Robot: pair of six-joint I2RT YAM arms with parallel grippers.
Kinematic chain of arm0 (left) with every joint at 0, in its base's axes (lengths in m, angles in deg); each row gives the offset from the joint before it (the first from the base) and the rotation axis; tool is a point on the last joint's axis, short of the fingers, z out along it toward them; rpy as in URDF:
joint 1: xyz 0 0 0.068 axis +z
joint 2: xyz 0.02 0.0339 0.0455 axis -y
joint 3: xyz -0.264 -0.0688 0 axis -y
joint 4: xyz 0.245 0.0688 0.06 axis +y
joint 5: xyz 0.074 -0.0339 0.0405 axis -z
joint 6: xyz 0.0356 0 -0.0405 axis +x
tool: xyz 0 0 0 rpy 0 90 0
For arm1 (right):
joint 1: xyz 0 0 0.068 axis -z
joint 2: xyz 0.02 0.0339 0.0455 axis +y
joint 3: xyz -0.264 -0.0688 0 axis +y
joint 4: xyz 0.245 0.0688 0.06 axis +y
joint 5: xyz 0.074 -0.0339 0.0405 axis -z
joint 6: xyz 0.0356 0 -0.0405 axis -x
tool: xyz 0 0 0 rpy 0 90 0
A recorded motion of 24 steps. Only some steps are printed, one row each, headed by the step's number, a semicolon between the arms.
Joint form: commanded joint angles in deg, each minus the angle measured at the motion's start. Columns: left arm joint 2, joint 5, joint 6, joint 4, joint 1, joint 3; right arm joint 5, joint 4, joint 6, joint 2, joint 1, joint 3.
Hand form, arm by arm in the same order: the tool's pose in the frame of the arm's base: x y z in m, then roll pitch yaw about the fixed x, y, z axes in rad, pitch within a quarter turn. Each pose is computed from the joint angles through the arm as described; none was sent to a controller.
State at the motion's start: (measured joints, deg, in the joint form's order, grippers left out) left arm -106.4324 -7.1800 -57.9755 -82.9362 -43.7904 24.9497; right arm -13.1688 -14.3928 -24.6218 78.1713 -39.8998 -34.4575
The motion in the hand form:
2: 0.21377 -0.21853 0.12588 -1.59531 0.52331 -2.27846; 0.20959 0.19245 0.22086 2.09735 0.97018 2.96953
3: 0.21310 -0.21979 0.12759 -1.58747 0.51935 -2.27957; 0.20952 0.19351 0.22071 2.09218 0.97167 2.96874
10: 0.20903 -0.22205 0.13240 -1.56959 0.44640 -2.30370; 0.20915 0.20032 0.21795 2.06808 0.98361 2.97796
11: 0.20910 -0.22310 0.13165 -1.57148 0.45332 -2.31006; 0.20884 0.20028 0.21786 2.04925 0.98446 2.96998
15: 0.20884 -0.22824 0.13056 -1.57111 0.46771 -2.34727; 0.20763 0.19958 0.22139 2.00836 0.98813 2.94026
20: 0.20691 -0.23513 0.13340 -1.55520 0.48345 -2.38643; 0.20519 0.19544 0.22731 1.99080 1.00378 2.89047
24: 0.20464 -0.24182 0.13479 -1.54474 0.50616 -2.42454; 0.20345 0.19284 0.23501 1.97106 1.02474 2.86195
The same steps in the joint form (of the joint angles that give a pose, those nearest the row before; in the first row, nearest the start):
2: -2.38 0.63 -2.17 1.59 -2.60 1.30; 0.16 -10.15 -2.09 -1.93 -1.05 -0.29
3: -2.13 0.68 -2.36 1.58 -2.85 1.42; 0.12 -10.53 -2.12 -1.72 -1.21 -0.31
10: -1.00 1.85 -6.44 1.58 -3.56 1.19; -0.53 -13.11 -1.87 -0.08 -2.20 -0.34
11: -1.28 2.07 -6.05 1.58 -3.66 1.37; -1.07 -13.96 -2.07 -0.04 -2.17 -0.08
15: -2.08 3.72 -5.23 1.56 -4.15 2.17; -1.46 -14.79 -2.62 -0.69 -2.18 0.10
20: -2.17 5.48 -4.30 1.60 -5.06 3.10; 0.55 -14.14 -2.67 -2.64 -2.13 0.43
24: -2.51 7.04 -3.01 1.60 -5.99 3.96; 1.29 -13.18 -2.12 -4.33 -2.07 0.12

